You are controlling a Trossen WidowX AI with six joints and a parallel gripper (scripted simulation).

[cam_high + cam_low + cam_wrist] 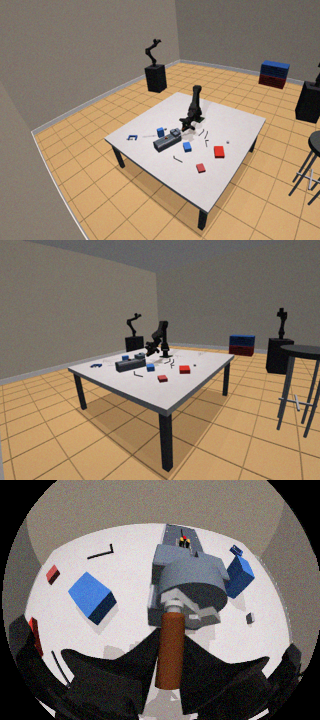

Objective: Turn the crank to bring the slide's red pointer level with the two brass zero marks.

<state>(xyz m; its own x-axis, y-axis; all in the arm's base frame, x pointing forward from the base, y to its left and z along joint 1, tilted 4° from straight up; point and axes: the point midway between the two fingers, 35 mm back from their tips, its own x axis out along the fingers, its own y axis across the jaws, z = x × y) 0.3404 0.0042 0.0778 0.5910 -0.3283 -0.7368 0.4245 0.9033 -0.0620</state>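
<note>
My gripper tip is now 20 mm past the brown crank handle, 10 mm to the right of it and 30 mm below it. Round my gripper tip: red pointer: 150 mm ahead, 90 mm to the right.
</note>
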